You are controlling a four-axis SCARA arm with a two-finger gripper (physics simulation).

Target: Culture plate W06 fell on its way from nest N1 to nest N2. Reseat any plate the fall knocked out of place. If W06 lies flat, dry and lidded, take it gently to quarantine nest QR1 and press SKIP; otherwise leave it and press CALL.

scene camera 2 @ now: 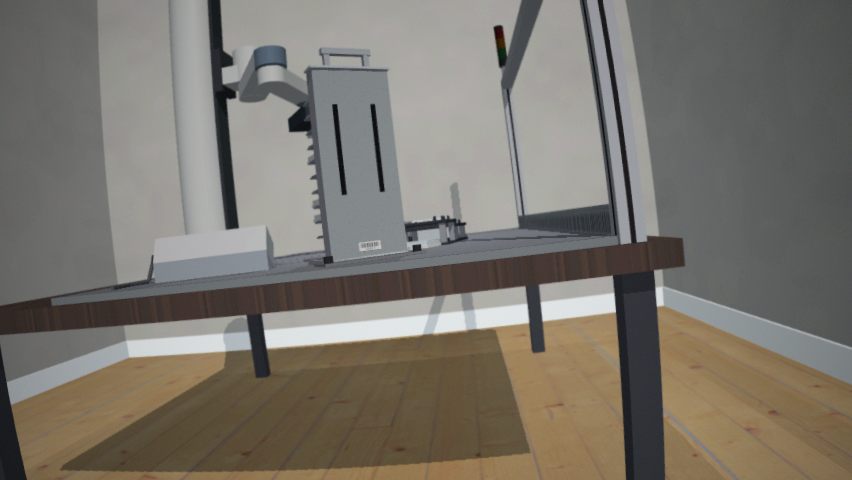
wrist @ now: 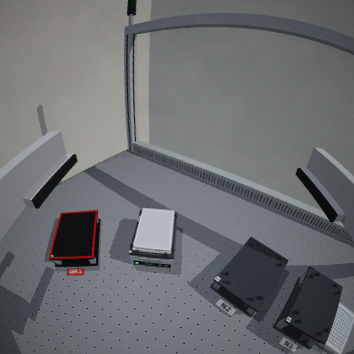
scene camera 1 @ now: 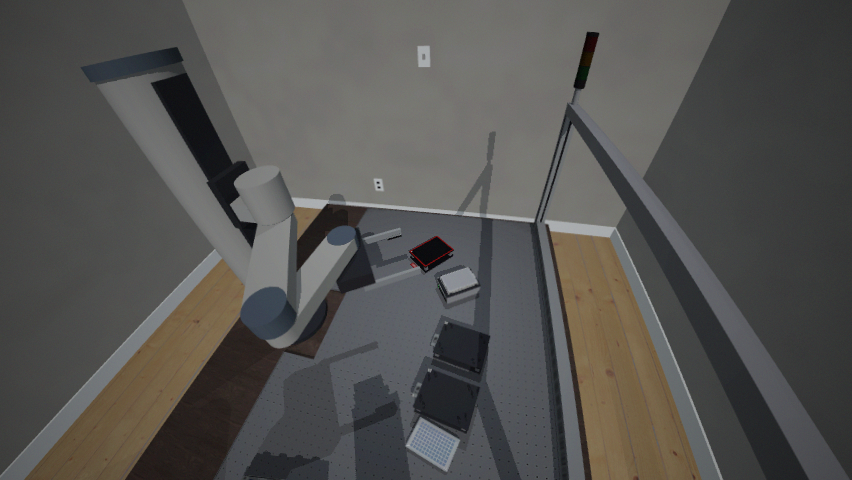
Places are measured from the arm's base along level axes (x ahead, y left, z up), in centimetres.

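Where they show: gripper, between the fingertips: point(wrist: 191, 148) point(scene camera 1: 409, 248).
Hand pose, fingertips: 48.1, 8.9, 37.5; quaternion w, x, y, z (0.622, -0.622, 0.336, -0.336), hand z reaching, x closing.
Note:
Things, the pixels of their top centre, and the offset from my fingertips, as dx, dy, dz.
- nest N1, centre of its top: point(scene camera 2: 417, 218) point(wrist: 321, 300) point(scene camera 1: 447, 396) +15.4, -27.9, -29.5
- Nest N2, centre of its top: point(wrist: 256, 267) point(scene camera 2: 432, 222) point(scene camera 1: 462, 342) +17.8, -10.2, -30.7
- red-edged nest QR1, centre of its top: point(wrist: 73, 230) point(scene camera 1: 431, 249) -0.5, +31.6, -31.7
- white plate, centre of its top: point(wrist: 154, 226) point(scene camera 1: 458, 278) +13.6, +15.0, -29.3
- sloped white box, centre of its top: point(scene camera 2: 212, 232) -21.7, -61.3, -27.9
My gripper point(scene camera 1: 409, 252) point(wrist: 191, 148) is open and empty, high above the deck. In scene camera 2 its fingers are hidden behind the tall grey tower. A pale plate with a grid of wells point(scene camera 1: 432, 444) point(wrist: 341, 330) lies on the deck close beside nest N1 point(scene camera 1: 447, 400) point(wrist: 312, 307), partly hidden by it in the wrist view. It looks flat; its label and lid cannot be made out. Nest N2 point(scene camera 1: 460, 347) point(wrist: 252, 275) has a bare dark top. The red-edged nest QR1 point(scene camera 1: 431, 251) point(wrist: 75, 234) is bare too. The SKIP and CALL buttons cannot be made out.
A white plate point(scene camera 1: 459, 280) point(wrist: 155, 229) sits on a device with a green light between QR1 and N2. A tall grey tower point(scene camera 2: 357, 166) and a sloped white box point(scene camera 2: 211, 250) stand on the table. A frame rail point(scene camera 1: 623, 178) and unlit signal tower point(scene camera 1: 586, 59) point(scene camera 2: 499, 44) stand at the side.

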